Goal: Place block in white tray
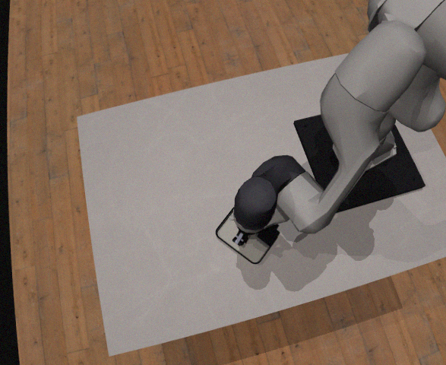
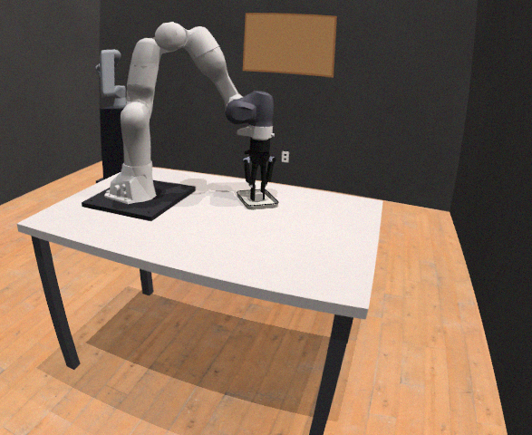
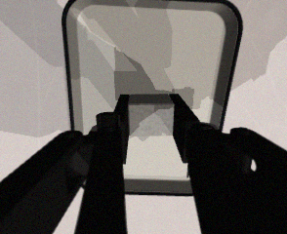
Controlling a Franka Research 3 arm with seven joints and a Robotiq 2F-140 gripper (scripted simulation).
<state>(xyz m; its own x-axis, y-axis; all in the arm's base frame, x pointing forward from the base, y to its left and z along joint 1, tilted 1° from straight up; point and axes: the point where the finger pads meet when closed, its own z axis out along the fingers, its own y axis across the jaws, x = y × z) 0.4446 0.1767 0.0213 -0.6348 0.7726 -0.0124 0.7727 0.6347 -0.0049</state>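
Now: hand 2 cm above the grey block. Also, from my hand: white tray 3 cm below.
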